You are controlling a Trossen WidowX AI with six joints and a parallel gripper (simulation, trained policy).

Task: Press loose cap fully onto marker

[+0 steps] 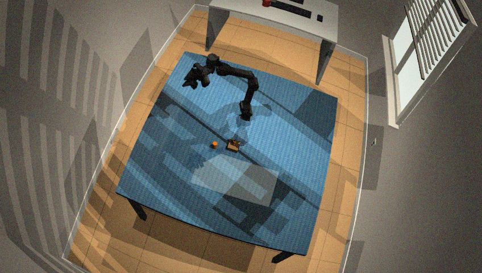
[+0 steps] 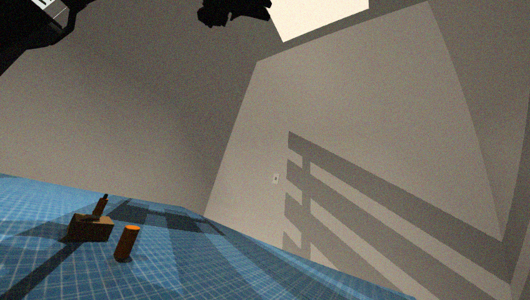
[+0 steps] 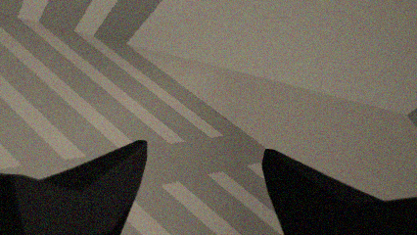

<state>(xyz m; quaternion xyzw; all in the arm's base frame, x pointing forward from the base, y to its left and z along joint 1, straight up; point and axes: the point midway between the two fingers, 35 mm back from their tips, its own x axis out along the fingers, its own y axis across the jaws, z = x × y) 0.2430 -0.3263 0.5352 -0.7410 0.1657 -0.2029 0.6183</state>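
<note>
The orange cap lies 30 mm ahead of my gripper tip, 220 mm to the left of it and 510 mm below it. Also, from my gripper tip: holder block 20 mm behind, 330 mm to the left, 520 mm below.
</note>
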